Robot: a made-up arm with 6 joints.
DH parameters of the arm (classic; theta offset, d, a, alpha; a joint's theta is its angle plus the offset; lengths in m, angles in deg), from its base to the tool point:
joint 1: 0 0.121 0 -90
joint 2: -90 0 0.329 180
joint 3: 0 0 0 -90
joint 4: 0 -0.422 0 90
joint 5: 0 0.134 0 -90
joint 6: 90 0 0 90
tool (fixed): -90 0 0 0
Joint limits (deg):
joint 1: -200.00..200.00
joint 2: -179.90..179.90
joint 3: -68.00..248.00
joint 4: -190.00..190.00
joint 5: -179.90..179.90
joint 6: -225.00..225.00
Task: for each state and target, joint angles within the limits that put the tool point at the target. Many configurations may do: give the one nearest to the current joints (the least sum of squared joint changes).
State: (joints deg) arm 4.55 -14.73 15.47 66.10 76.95 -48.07
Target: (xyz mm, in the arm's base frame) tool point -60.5 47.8 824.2
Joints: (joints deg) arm -15.06 -33.22 25.26 103.13 76.95 -48.07
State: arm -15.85 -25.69 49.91 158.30 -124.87 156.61
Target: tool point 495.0 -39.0 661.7
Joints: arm -18.88 22.98 49.87 156.88 -124.87 156.61
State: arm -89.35 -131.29 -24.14 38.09 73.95 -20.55
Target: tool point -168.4 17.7 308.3
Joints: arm -55.43 -130.14 -64.72 16.29 73.95 -20.55
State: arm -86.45 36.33 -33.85 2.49 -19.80 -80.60
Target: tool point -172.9 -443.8 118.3
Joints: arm -95.07 27.86 -18.38 6.95 -19.80 -80.60
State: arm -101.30 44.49 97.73 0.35 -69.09 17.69
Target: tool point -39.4 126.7 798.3
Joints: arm -129.41 23.77 132.30 34.16 -69.09 17.69
